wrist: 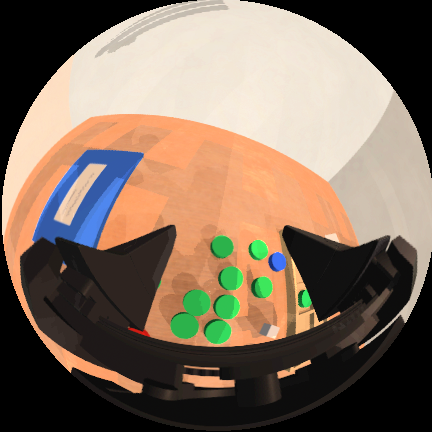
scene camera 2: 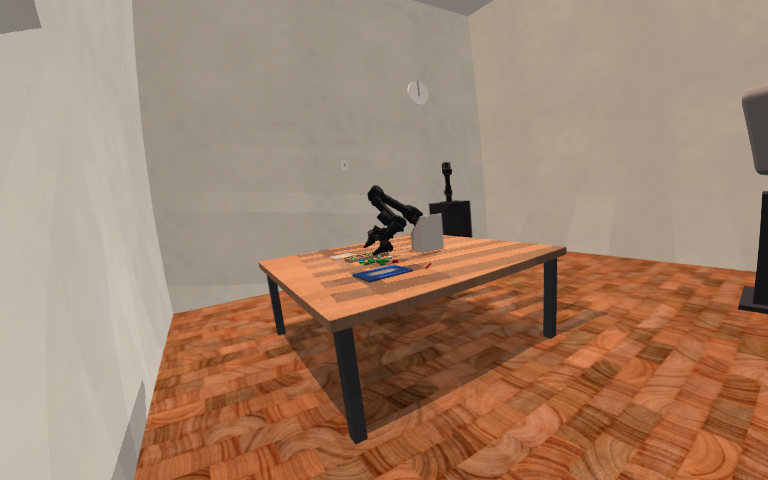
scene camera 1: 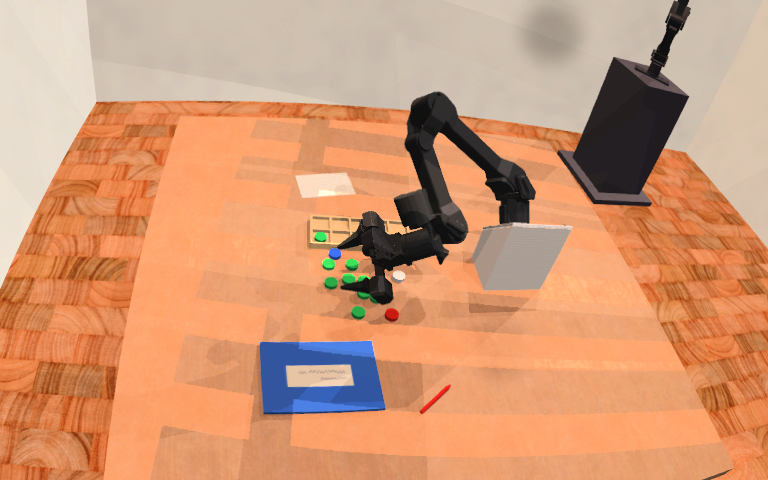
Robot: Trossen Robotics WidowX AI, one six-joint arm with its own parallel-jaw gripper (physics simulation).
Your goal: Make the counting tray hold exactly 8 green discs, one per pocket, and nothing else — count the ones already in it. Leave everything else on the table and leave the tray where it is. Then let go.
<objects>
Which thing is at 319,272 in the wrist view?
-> My gripper.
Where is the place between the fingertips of my gripper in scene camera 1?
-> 339,267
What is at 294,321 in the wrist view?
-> A wooden counting tray.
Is my gripper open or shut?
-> Open.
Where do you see a wooden counting tray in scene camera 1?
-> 337,228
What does my gripper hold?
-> Nothing.
</objects>
